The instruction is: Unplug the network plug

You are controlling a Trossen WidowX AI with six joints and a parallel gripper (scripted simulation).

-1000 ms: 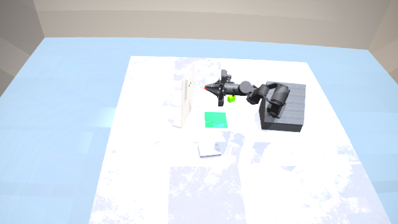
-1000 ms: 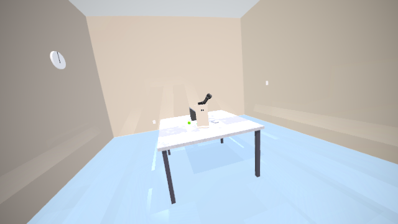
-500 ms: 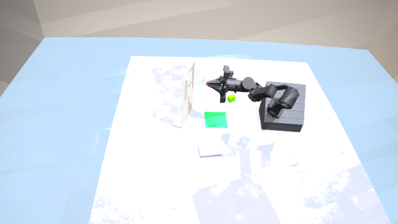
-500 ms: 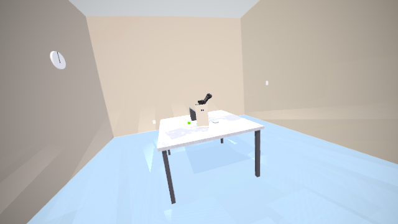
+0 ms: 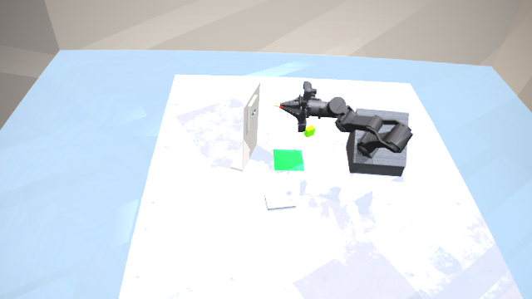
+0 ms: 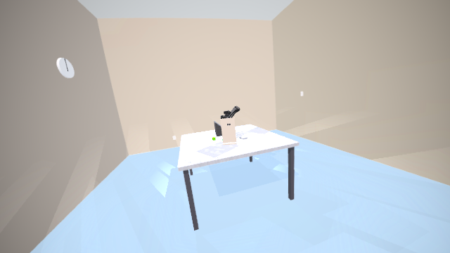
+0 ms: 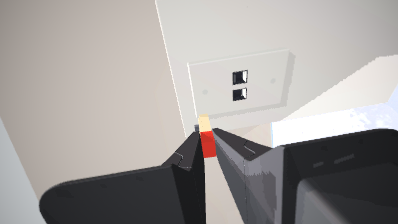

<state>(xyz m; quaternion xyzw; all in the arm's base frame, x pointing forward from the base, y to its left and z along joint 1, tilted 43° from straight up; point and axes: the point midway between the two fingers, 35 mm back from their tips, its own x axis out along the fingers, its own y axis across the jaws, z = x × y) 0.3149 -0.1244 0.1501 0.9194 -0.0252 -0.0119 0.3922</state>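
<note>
Right now my gripper tip is 6 cm past the marked square, 3 cm to the left of it and 29 cm above it. From my gripper tip the other things lie so: upright panel (11 cm ahead, 3 cm to the right, 15 cm below); then network plug (1 cm ahead).
</note>
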